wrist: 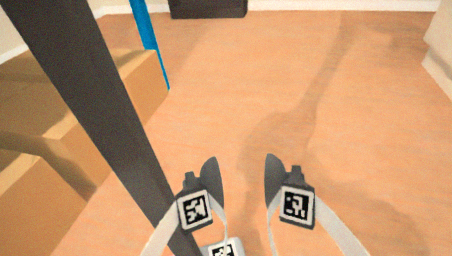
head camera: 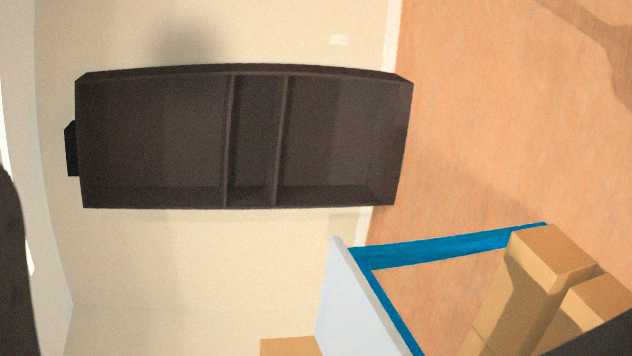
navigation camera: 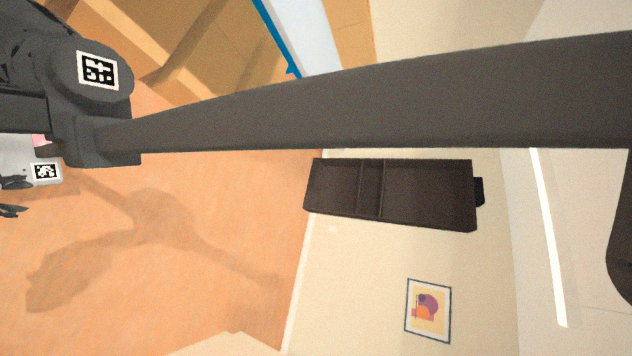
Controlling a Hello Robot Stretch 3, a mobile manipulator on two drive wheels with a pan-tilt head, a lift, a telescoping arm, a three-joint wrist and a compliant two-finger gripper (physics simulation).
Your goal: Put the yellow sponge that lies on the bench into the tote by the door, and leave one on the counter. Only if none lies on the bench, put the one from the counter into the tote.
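Frame: origin at the robot's base, x ahead, y left, z up, level; millimetres.
Where they show: gripper, fingertip midpoint: (wrist: 242,173) (navigation camera: 28,196).
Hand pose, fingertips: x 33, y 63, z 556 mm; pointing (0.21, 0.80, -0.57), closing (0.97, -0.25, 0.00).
Note:
After its pixels a point has its place.
My gripper (wrist: 242,173) {x 33, y 63, z 556 mm} is open, with a gap between its two fingertips and nothing between them. It hangs above the wooden floor in the wrist view. In the navigation view part of it shows at the far left edge. No yellow sponge shows in the head, navigation or wrist view. The bench and the tote by the door cannot be made out in these views. A cream block (wrist: 441,47) {x 1298, y 713, z 188 mm} stands at the right edge of the wrist view; I cannot tell whether it belongs to the counter.
A dark shelf unit (head camera: 406,145) {x 393, y 2409, z 2 mm} (navigation camera: 467,228) {x 733, y 2226, z 1935 mm} (wrist: 207,9) {x 414, y 2402, z 91 mm} stands at the wall. A blue frame (head camera: 435,249) {x -112, y 1133, z 609 mm} (navigation camera: 276,37) {x -436, y 571, z 851 mm} (wrist: 145,25) {x -108, y 1133, z 388 mm} with a pale panel (head camera: 350,300) (navigation camera: 305,30) stands by tall cardboard boxes (head camera: 555,255) (wrist: 75,130). A framed picture (navigation camera: 427,310) {x 1642, y 2023, z 1629 mm} hangs on the wall.

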